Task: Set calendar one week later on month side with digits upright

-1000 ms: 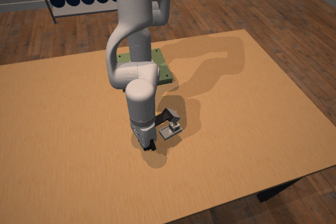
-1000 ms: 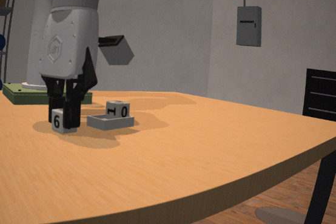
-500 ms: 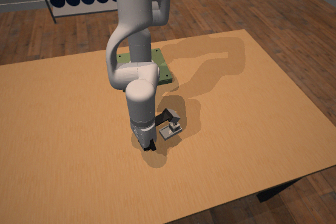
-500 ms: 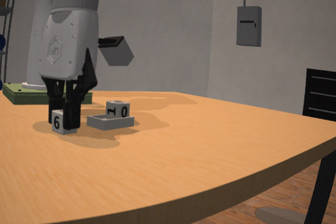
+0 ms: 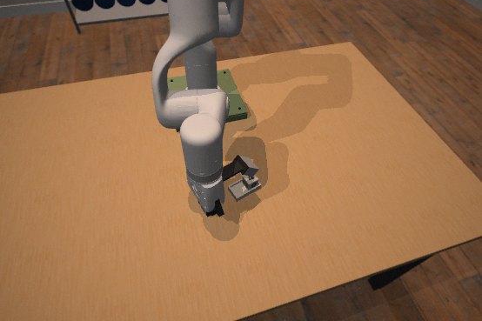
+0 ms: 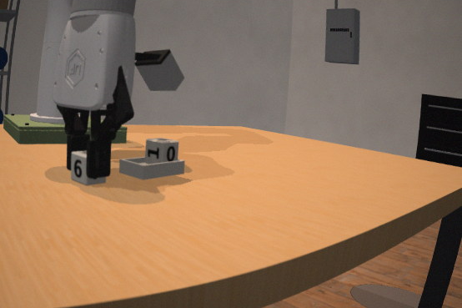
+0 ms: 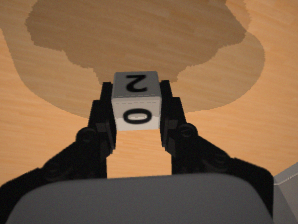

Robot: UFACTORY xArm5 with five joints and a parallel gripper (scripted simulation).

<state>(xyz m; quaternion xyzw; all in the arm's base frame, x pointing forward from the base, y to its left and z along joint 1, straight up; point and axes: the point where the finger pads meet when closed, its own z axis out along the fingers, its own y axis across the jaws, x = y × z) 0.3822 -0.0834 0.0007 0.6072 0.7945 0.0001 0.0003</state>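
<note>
The digit cube is 10 mm below my hand. The rest, counted from my hand: tray (30 mm behind, 110 mm to the left, 20 mm below).
</note>
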